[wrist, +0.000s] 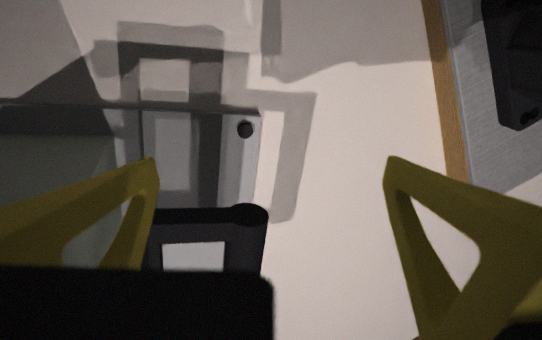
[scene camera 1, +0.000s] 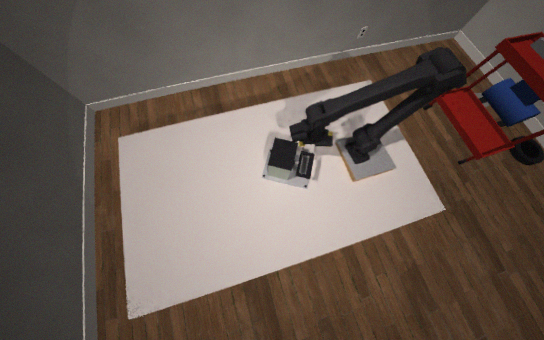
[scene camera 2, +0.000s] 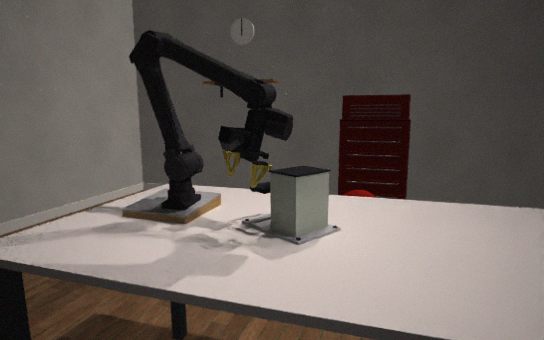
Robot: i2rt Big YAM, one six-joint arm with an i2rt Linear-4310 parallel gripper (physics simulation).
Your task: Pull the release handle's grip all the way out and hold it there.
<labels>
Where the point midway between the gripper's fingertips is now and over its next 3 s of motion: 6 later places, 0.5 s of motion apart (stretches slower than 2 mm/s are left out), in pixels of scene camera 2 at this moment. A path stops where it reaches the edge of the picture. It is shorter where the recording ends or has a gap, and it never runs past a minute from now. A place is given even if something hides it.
The gripper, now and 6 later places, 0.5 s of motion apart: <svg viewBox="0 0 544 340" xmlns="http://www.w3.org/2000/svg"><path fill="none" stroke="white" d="M241 181L236 193L235 194L234 188L242 191L241 185L245 181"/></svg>
</labels>
